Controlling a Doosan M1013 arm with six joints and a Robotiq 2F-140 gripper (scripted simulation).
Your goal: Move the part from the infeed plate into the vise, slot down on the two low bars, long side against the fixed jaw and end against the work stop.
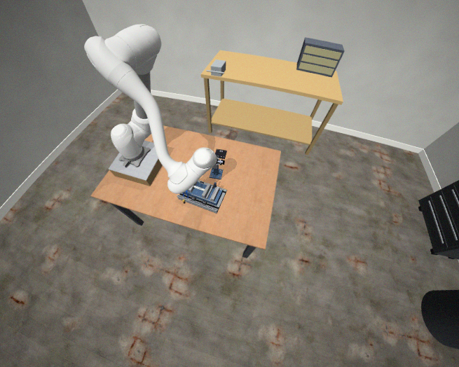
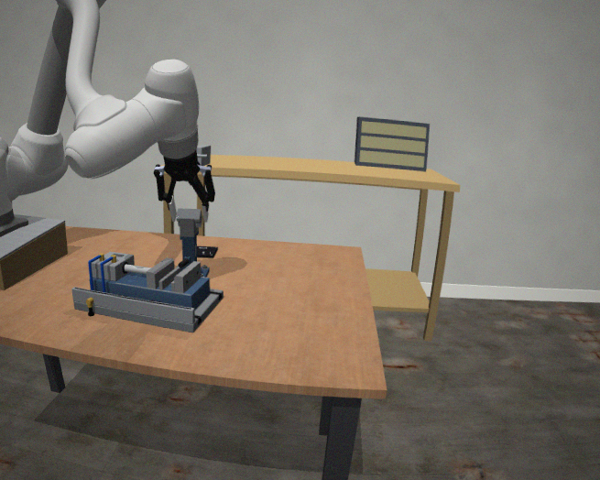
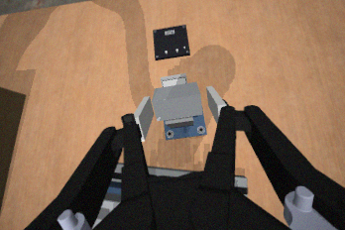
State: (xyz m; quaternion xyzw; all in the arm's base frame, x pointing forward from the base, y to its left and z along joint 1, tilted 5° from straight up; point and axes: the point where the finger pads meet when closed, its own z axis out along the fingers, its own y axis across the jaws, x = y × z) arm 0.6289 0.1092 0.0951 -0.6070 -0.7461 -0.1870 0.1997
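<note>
Right now my hand is 30 mm above the part and 10 mm to the right of it. Also, from my hand: work stop (140 mm to the right, 90 mm below, 40 mm ahead); then V-block base (170 mm below, 20 mm to the left, 10 mm behind); then V-block post (120 mm below, 20 mm to the left, 10 mm behind).
</note>
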